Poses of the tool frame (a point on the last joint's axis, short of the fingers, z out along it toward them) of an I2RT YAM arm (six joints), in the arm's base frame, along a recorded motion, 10 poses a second.
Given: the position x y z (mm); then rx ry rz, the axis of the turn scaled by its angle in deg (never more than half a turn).
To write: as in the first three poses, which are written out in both.
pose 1, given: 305.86, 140.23, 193.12, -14.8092, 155.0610, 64.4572
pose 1, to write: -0.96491, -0.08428, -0.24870, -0.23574, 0.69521, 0.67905, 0.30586, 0.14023, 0.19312
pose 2, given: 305.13, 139.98, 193.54, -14.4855, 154.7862, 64.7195
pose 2, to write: -0.96491, -0.07921, -0.25033, -0.23383, 0.69295, 0.68201, 0.30513, 0.13998, 0.19354
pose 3, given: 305.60, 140.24, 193.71, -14.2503, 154.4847, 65.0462
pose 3, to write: -0.96476, -0.07504, -0.25222, -0.23285, 0.68993, 0.68540, 0.30560, 0.14024, 0.19371
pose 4, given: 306.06, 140.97, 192.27, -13.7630, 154.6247, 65.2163
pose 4, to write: -0.96628, -0.07056, -0.24766, -0.22661, 0.68982, 0.68761, 0.30606, 0.14097, 0.19227
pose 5, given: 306.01, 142.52, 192.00, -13.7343, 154.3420, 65.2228
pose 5, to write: -0.96537, -0.06852, -0.25171, -0.22826, 0.68900, 0.68788, 0.30601, 0.14252, 0.19200
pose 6, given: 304.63, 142.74, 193.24, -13.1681, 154.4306, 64.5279
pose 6, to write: -0.96557, -0.06204, -0.25264, -0.22334, 0.69567, 0.68276, 0.30463, 0.14274, 0.19324
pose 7, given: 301.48, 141.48, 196.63, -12.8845, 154.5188, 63.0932
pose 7, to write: -0.96421, -0.05816, -0.25867, -0.22260, 0.70761, 0.67063, 0.30148, 0.14148, 0.19663
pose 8, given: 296.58, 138.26, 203.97, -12.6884, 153.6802, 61.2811
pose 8, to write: -0.95850, -0.04976, -0.28073, -0.22928, 0.71979, 0.65524, 0.29658, 0.13826, 0.20397
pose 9, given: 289.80, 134.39, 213.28, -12.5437, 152.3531, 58.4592
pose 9, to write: -0.94812, -0.03935, -0.31546, -0.24027, 0.73847, 0.63002, 0.28980, 0.13439, 0.21328
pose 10, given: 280.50, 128.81, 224.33, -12.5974, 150.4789, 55.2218
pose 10, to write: -0.93236, -0.02954, -0.36032, -0.25560, 0.75872, 0.59918, 0.28050, 0.12881, 0.22433
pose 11, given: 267.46, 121.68, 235.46, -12.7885, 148.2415, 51.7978
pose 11, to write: -0.91154, -0.02141, -0.41066, -0.27251, 0.77933, 0.56425, 0.26746, 0.12168, 0.23546
